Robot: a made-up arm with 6 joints.
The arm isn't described. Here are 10 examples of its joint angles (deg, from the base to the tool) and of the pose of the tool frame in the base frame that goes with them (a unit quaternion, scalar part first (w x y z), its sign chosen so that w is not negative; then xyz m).
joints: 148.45 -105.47 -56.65 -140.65 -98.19 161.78
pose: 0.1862 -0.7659 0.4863 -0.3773 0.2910 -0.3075 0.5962
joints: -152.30 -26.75 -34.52 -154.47 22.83 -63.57
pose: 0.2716 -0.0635 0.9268 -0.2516 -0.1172 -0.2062 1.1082
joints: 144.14 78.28 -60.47 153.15 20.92 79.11
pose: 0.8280 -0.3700 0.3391 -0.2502 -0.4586 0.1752 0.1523
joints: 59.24 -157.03 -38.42 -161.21 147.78 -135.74
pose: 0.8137 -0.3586 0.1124 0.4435 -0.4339 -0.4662 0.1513
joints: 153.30 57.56 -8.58 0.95 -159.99 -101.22
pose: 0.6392 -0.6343 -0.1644 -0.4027 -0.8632 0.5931 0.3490
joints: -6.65 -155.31 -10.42 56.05 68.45 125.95
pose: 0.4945 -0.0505 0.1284 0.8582 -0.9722 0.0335 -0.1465
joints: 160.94 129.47 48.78 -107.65 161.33 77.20
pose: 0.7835 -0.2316 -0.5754 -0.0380 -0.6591 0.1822 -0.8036
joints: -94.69 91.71 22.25 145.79 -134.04 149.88
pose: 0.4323 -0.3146 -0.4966 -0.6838 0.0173 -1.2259 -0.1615
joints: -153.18 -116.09 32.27 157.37 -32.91 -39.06
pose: 0.8229 0.4604 0.1563 0.2940 1.3048 0.5128 0.3052
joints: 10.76 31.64 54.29 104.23 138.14 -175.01
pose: 0.3640 0.0236 0.6455 0.6710 0.9893 0.2235 1.5851
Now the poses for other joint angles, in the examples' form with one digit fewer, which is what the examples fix.
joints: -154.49 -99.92 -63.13 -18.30 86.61 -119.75
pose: 0.725 -0.377 -0.575 0.051 0.285 0.285 0.610
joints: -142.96 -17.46 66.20 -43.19 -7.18 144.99
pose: 0.298 0.598 -0.452 0.591 0.027 0.150 1.926
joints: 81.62 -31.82 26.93 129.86 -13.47 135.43
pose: 0.169 0.766 0.091 0.613 -0.127 -0.238 1.809
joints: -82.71 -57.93 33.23 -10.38 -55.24 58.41
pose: 0.581 -0.535 0.057 -0.611 -0.236 0.747 1.550
